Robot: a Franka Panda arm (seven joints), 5 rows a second.
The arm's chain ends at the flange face. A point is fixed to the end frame.
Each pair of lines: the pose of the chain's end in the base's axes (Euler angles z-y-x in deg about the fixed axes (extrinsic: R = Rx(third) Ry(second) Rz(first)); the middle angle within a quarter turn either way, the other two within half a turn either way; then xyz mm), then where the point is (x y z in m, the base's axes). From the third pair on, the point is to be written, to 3 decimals.
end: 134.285 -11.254 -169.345 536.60 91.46 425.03
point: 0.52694 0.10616 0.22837
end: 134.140 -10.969 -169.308 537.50 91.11 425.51
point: 0.52887 0.10602 0.22882
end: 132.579 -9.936 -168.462 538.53 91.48 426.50
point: 0.534 0.110 0.230
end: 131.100 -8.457 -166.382 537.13 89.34 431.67
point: 0.538 0.116 0.236
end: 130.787 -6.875 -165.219 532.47 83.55 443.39
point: 0.539 0.114 0.248
